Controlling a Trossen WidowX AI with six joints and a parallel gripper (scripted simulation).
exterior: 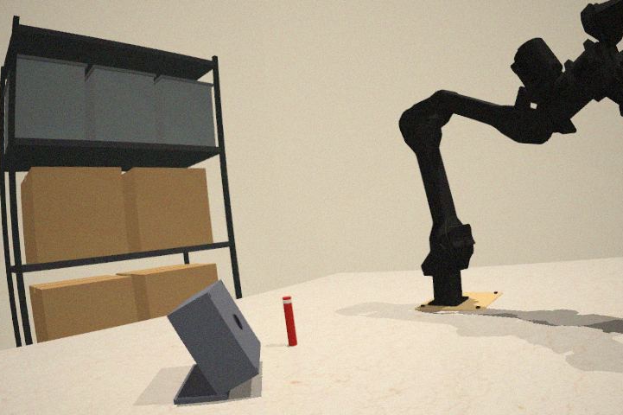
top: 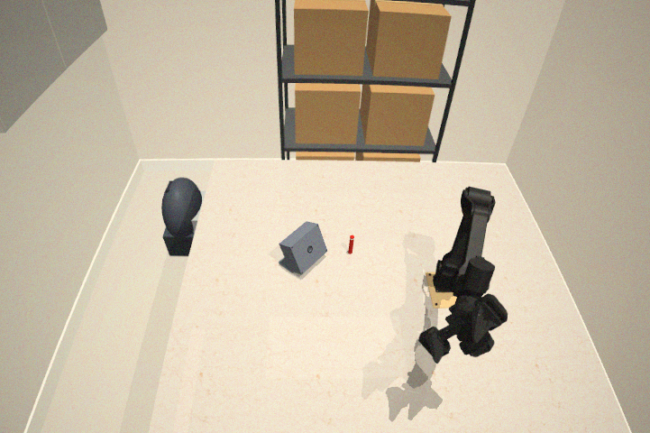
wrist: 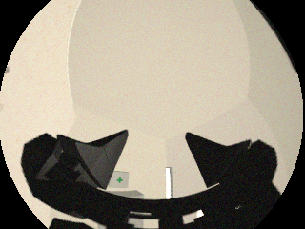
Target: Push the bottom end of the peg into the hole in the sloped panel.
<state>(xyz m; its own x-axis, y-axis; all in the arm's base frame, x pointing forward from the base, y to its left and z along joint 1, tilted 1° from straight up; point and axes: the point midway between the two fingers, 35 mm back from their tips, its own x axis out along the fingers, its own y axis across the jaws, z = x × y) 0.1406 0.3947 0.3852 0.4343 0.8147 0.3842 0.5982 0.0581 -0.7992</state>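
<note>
Right now my gripper tip is 15 cm short of the red peg, 56 cm to the left of it and 33 cm above it. Also, from my gripper tip: grey sloped panel 30 cm ahead, 52 cm to the right, 32 cm below.
</note>
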